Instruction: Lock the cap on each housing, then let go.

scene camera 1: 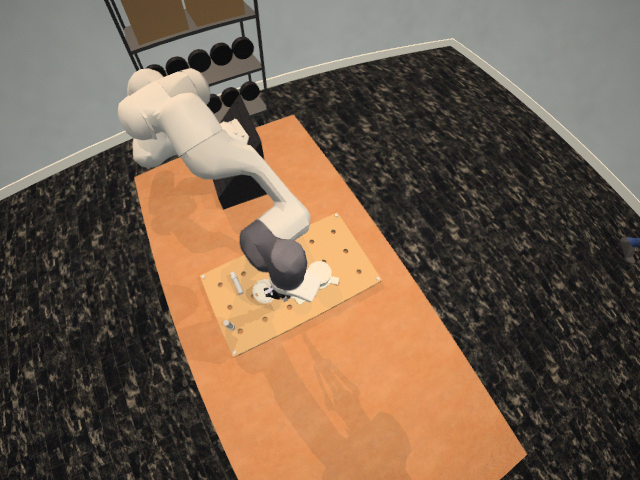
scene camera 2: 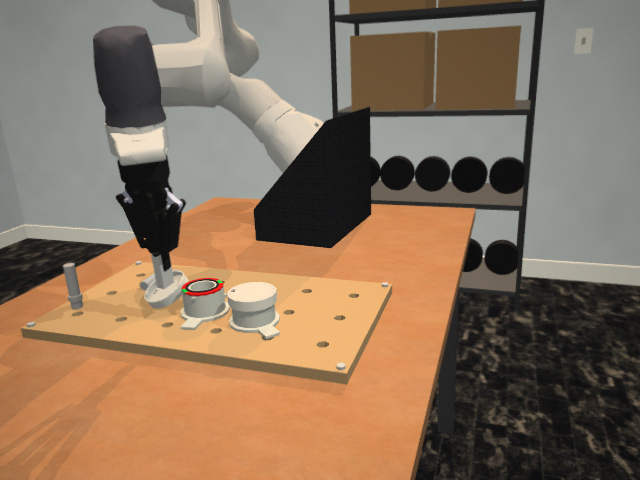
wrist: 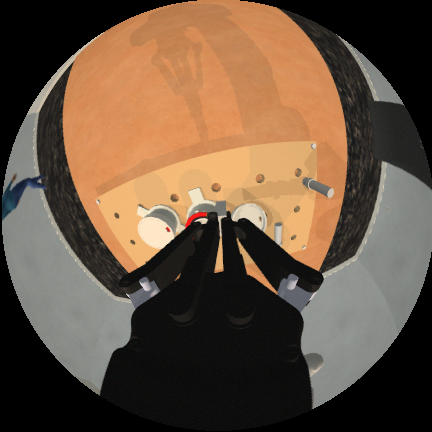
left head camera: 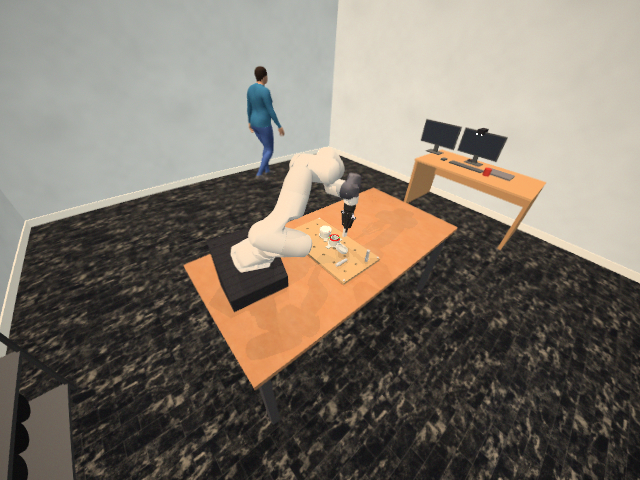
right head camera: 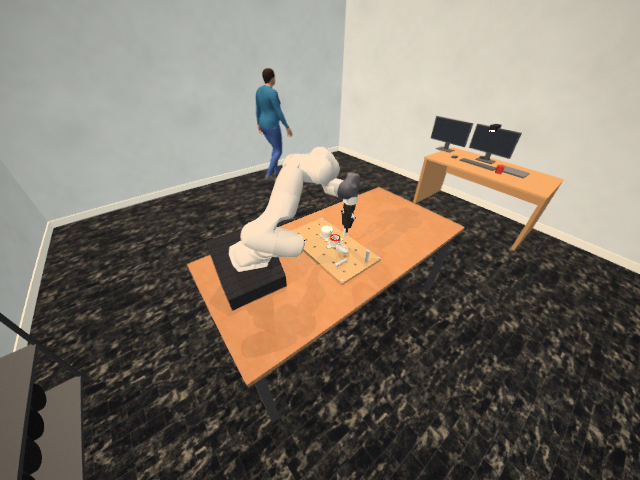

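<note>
A white capped housing [scene camera 2: 253,304] [left head camera: 325,231] [scene camera 1: 319,273] [wrist: 157,232] stands on the wooden board [scene camera 2: 248,348] [left head camera: 343,276]. Beside it, an uncapped housing [scene camera 2: 204,303] [left head camera: 334,240] shows a red ring with green marks at its top. A loose cap [scene camera 2: 155,297] [left head camera: 342,249] [scene camera 1: 262,292] [wrist: 256,212] lies tilted on the uncapped housing's other side, apart from the capped one. My gripper [scene camera 2: 163,281] [wrist: 221,207] is shut with nothing between its fingers. Its grey fingertips overlap the loose cap in scene camera 2; whether they touch it I cannot tell.
A grey peg [scene camera 2: 72,284] [left head camera: 367,255] [wrist: 319,187] stands upright near the board's end. Another peg [scene camera 1: 236,283] [left head camera: 341,262] [wrist: 278,233] lies on the board. A black base block [scene camera 2: 310,206] bears the arm. A shelf rack [scene camera 2: 532,124] stands behind the table.
</note>
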